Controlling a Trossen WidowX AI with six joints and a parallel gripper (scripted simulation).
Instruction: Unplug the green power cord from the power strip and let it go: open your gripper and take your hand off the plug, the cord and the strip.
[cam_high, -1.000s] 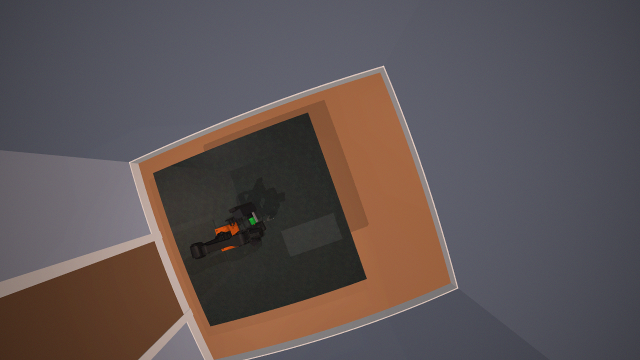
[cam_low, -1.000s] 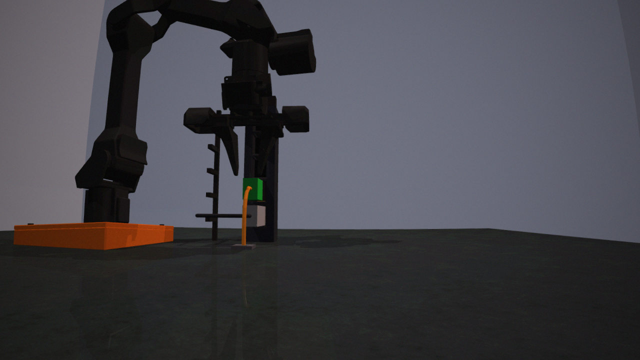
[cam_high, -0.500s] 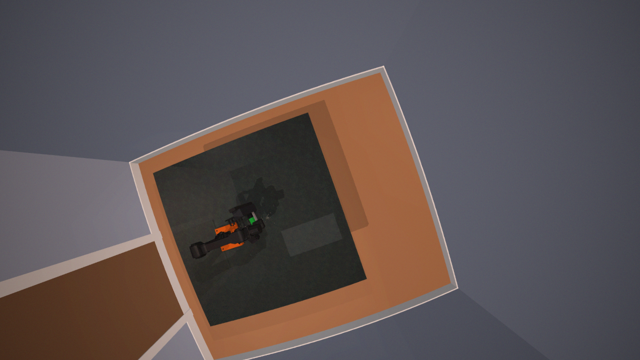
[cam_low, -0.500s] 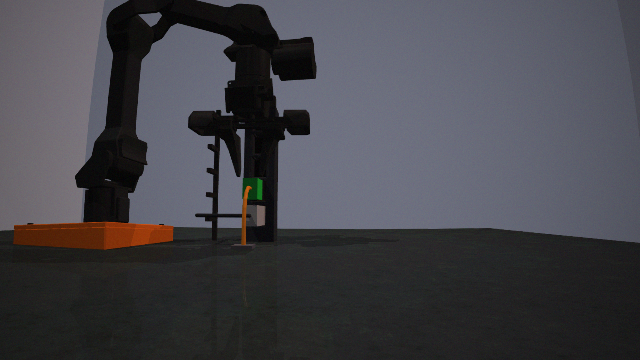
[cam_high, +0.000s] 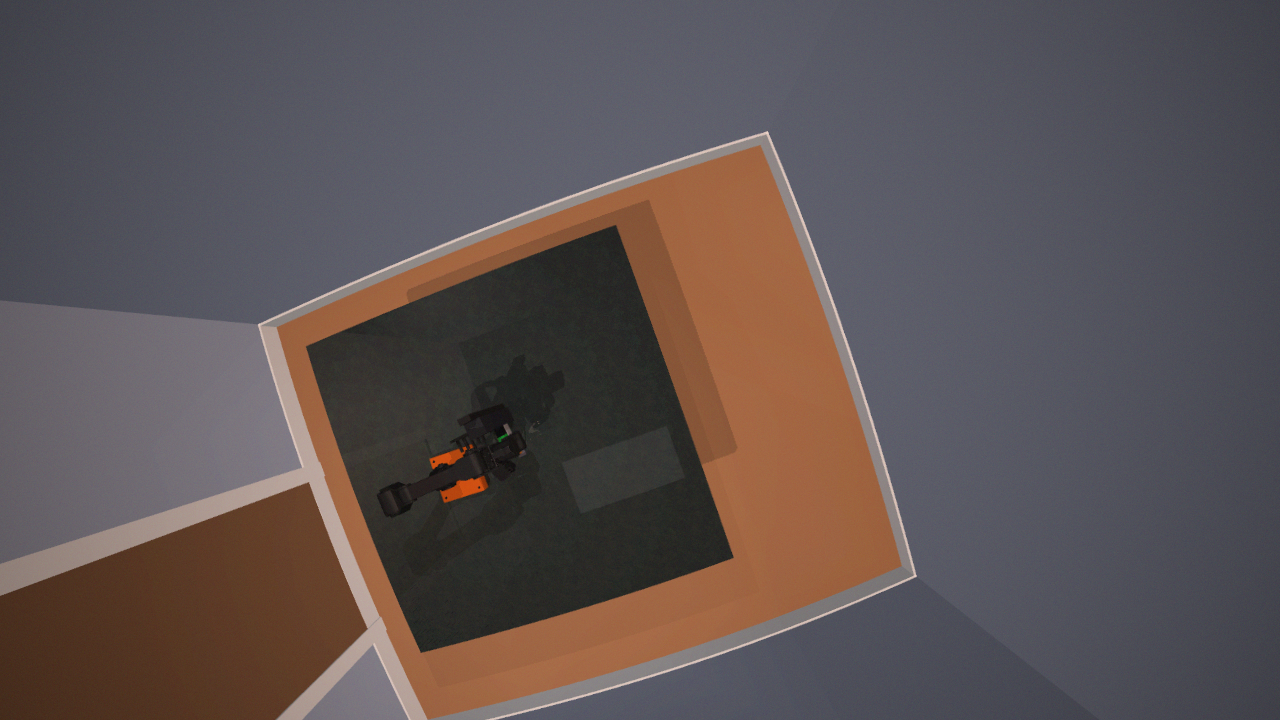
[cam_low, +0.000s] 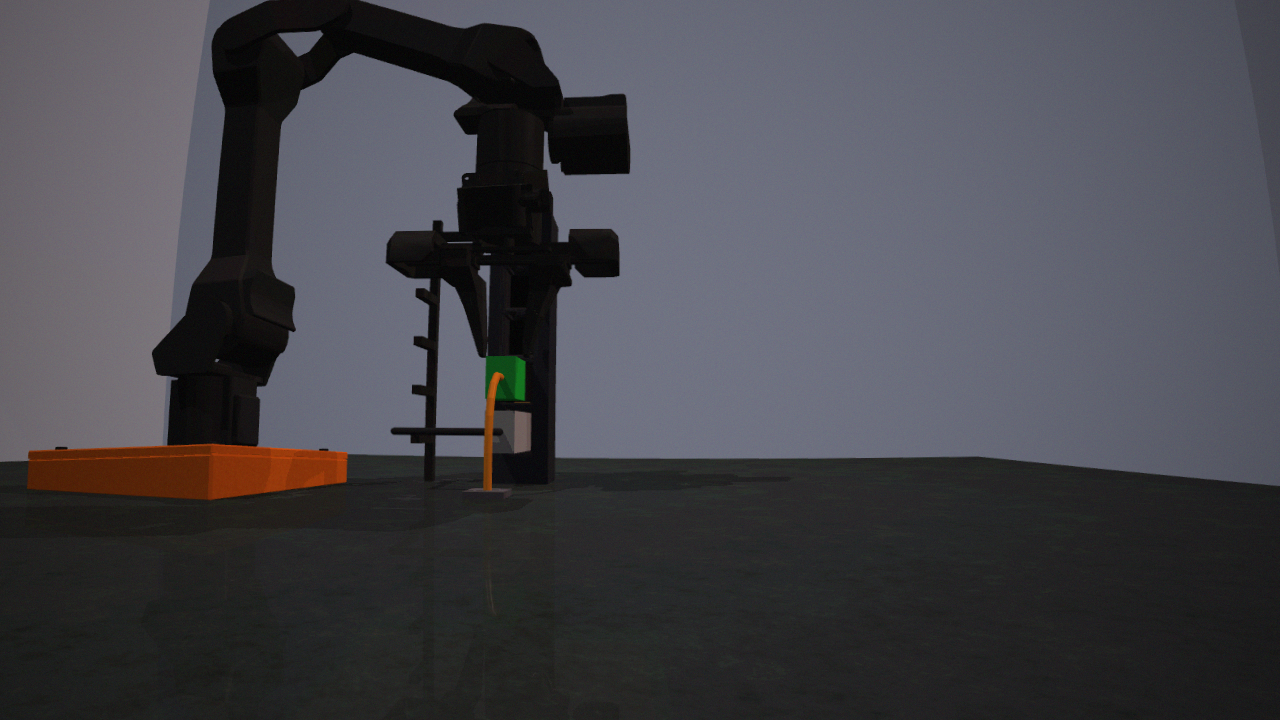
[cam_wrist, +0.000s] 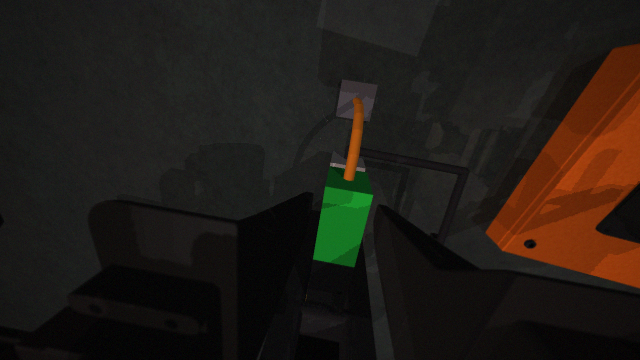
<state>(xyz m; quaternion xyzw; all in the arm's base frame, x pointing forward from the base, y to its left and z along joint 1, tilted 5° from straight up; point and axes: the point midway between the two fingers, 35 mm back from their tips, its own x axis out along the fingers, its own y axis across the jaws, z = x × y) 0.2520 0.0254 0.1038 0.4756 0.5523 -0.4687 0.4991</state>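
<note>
Now: gripper tip 30 mm to the right of the green plug, 10 mm past it and 10 mm above it. The rest, counted from my gripper tip: grey plate 110 mm below, 50 mm to the right.
</note>
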